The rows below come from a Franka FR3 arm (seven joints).
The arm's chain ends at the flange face. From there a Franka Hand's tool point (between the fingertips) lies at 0.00 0.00 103.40 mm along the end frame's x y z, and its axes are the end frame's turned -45 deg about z.
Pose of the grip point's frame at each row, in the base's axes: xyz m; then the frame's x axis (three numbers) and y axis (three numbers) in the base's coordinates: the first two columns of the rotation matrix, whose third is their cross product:
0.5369, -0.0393, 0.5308, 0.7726, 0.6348, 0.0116, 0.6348, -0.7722, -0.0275
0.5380, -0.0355, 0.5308, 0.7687, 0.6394, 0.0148, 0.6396, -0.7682, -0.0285
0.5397, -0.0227, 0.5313, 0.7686, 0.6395, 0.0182, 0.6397, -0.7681, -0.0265
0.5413, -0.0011, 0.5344, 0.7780, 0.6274, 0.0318, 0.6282, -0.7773, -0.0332
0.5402, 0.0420, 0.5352, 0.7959, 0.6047, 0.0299, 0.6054, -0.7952, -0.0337
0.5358, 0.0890, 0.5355, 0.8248, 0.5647, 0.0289, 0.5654, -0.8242, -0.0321
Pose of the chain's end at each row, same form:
0.5378, -0.0423, 0.6342, 0.9952, -0.0972, -0.0112, -0.0974, -0.9949, -0.0276
0.5387, -0.0387, 0.6341, 0.9958, -0.0911, -0.0097, -0.0913, -0.9953, -0.0306
0.5400, -0.0260, 0.6346, 0.9958, -0.0909, -0.0059, -0.0911, -0.9953, -0.0316
0.5409, -0.0058, 0.6377, 0.9943, -0.1060, -0.0010, -0.1059, -0.9933, -0.0460
0.5398, 0.0374, 0.6385, 0.9909, -0.1347, -0.0027, -0.1347, -0.9899, -0.0450
0.5352, 0.0846, 0.6388, 0.9830, -0.1835, -0.0023, -0.1834, -0.9821, -0.0431

